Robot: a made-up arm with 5 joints.
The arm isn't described. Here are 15 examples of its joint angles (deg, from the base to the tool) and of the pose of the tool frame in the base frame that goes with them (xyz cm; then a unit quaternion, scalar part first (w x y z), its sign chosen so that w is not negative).
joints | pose
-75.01 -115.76 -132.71 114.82 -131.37 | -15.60 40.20 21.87 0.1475 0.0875 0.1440 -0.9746
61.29 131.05 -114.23 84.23 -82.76 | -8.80 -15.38 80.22 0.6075 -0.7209 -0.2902 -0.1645
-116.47 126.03 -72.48 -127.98 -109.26 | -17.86 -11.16 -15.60 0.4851 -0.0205 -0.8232 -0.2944
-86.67 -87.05 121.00 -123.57 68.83 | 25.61 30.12 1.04 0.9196 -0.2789 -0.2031 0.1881
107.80 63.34 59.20 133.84 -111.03 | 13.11 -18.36 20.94 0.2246 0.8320 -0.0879 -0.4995
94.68 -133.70 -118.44 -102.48 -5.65 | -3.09 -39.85 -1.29 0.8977 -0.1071 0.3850 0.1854
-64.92 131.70 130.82 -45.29 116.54 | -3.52 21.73 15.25 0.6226 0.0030 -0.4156 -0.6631
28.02 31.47 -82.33 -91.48 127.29 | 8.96 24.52 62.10 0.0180 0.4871 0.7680 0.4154
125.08 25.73 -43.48 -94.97 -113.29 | 12.76 -27.41 49.36 0.0404 -0.5038 0.3861 -0.7717
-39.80 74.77 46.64 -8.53 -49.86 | -1.71 15.96 1.23 0.7025 -0.1553 0.6654 0.1991
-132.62 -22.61 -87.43 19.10 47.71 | 25.02 26.56 -4.11 0.0231 0.6754 0.6833 -0.2764
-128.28 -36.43 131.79 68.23 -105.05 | -9.12 7.94 -17.57 0.1941 -0.2952 -0.6829 -0.6394
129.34 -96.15 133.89 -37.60 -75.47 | 22.24 -46.68 16.83 0.8998 -0.1518 -0.4089 0.0070
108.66 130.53 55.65 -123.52 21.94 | -9.55 -12.81 16.67 0.3676 0.3864 0.4468 -0.7183
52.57 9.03 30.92 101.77 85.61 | 4.07 -12.12 41.97 0.5752 -0.3995 0.7057 -0.1076
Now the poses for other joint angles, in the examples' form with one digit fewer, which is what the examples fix.
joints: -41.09 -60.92 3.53 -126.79 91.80
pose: 26.8 26.7 19.3 0.363 -0.757 -0.235 0.490
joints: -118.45 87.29 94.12 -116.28 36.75
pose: -17.0 12.1 -5.1 0.149 0.175 0.972 0.041
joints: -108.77 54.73 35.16 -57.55 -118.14
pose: -12.4 0.4 -15.6 0.529 0.051 0.606 -0.592
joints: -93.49 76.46 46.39 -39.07 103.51
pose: 1.3 8.2 -21.1 0.197 0.466 -0.304 -0.807
